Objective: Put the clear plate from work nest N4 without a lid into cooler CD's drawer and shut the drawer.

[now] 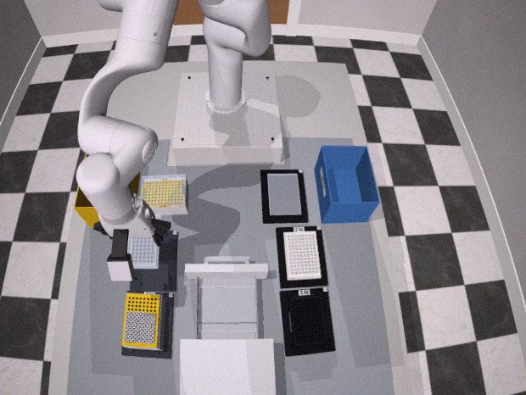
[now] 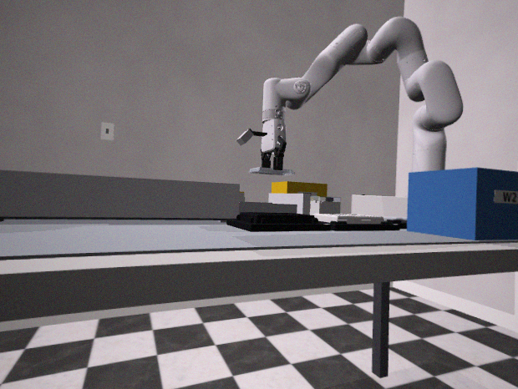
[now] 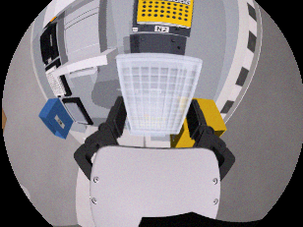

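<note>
The cooler drawer lies 120 mm ahead of my hand, 210 mm to the left of it and 130 mm below it. Round my hand: clear plate (10 mm below); yellow tube rack (160 mm ahead, 10 mm to the left, 100 mm below); dark nest N4 (150 mm below).
</note>
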